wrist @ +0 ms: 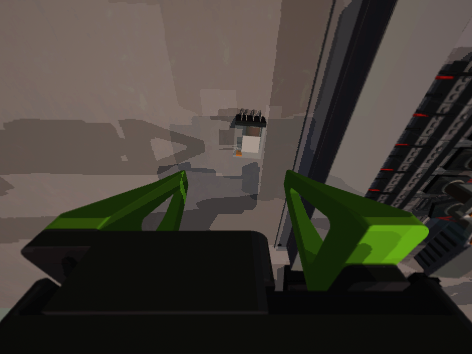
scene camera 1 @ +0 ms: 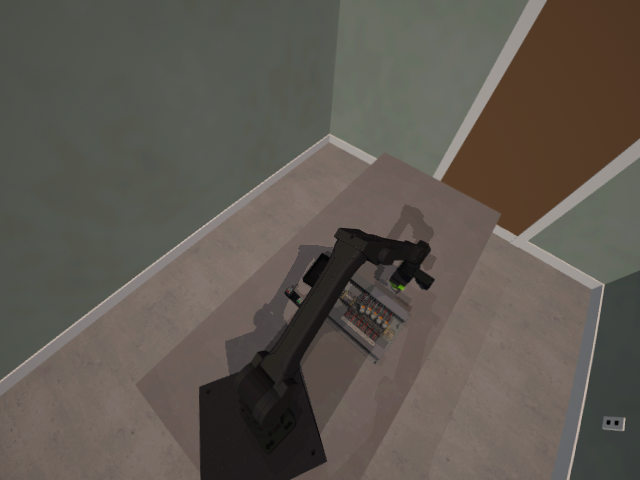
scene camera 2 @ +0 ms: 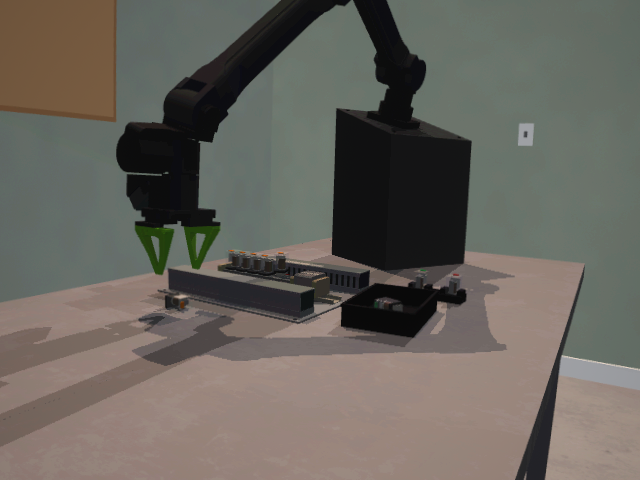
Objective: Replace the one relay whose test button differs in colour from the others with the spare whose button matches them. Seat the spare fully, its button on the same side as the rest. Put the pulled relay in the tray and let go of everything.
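Places are measured from the arm's base along level axes (x ahead, y left, z up), in centimetres.
Pixels of known places: gripper, fingertip midpoint: [wrist: 235,177] [scene camera 1: 398,281] [scene camera 2: 178,271]; arm's base at its link origin: [scene camera 1: 267,417] [scene camera 2: 392,122].
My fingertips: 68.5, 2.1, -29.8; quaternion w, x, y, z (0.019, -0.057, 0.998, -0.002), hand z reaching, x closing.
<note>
Ahead of a thing's pixels: the offset from my fingertips to its top centre, as dx, dy, dz.
A clear relay with an orange button @[-0.9, -1.5, -4.3] [scene camera 2: 177,302] [wrist: 249,137] lies on its side on the table beside the panel, its pins pointing away from the gripper in the wrist view. My gripper [scene camera 1: 398,287] [scene camera 2: 178,271] [wrist: 235,177] is open and empty, above and apart from this relay. Several relays with orange buttons @[-19.8, -2.5, +0.5] [scene camera 1: 374,315] [scene camera 2: 255,262] stand upright in a row on the panel. A relay with a green button @[-21.9, +25.8, -4.0] [scene camera 2: 387,303] lies in the black tray @[-20.8, +27.1, -2.9] [scene camera 2: 374,322] [scene camera 1: 311,281]. A green-button relay @[-37.7, +23.5, -1.6] [scene camera 2: 421,279] and a red-button relay @[-38.2, +29.9, -1.6] [scene camera 2: 454,284] stand in the black spare holder @[-37.9, +26.7, -4.1] [scene camera 2: 454,297].
A long grey duct @[-10.5, +2.0, -2.1] [scene camera 2: 237,291] [wrist: 350,100] runs along the panel's near edge, between the loose relay and the relay row. A second slotted duct @[-29.9, +0.0, -2.1] [scene camera 2: 330,273] is on the panel's far side. A beige block @[-21.2, +11.5, -1.8] [scene camera 2: 310,283] stands near the panel's tray end. The arm's dark pedestal [scene camera 2: 400,196] stands behind.
</note>
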